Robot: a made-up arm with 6 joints.
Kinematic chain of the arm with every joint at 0, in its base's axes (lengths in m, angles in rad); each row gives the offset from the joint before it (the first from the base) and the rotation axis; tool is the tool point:
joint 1: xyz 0 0 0.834 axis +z
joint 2: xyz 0.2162 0 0 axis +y
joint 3: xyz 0 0 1.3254 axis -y
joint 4: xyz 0 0 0.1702 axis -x
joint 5: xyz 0.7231 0 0 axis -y
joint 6: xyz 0.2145 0 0 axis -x
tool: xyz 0 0 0
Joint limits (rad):
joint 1: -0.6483..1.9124
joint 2: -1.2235..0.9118
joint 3: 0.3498..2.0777
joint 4: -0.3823..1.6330
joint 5: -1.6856..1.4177
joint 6: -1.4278..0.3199
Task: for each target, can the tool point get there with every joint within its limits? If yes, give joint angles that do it. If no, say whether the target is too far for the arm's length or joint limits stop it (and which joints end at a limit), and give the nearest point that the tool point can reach.
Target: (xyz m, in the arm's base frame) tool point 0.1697 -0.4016 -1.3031
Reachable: no: joint limits stop it (at a limit: joint 1, joint 2, joint 3, joint 5) | nearest point 0.5767 -1.6157 0.7877 | short by 2.452 m
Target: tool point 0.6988 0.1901 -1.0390
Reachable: no: joint limits stop it (at a limit: joint 2, joint 3) | nearest point 1.8039 0.4907 1.2131 | short by 2.527 m
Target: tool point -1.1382 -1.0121 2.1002
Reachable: yes | joints 0.6966 -0.8302 1.8555 0.2655 -0.9579 -0.0644
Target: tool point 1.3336 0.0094 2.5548
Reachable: yes | joints 0.0263 0.2071 0.5211 0.7402 -0.1783 -0.0183
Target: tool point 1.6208 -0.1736 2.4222
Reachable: yes | joints -0.0794 0.5713 1.1711 0.2518 -0.9823 -1.2868
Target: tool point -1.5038 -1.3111 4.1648
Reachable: no: too far | nearest point -0.7887 -0.6876 2.7358 | short by 1.715 m
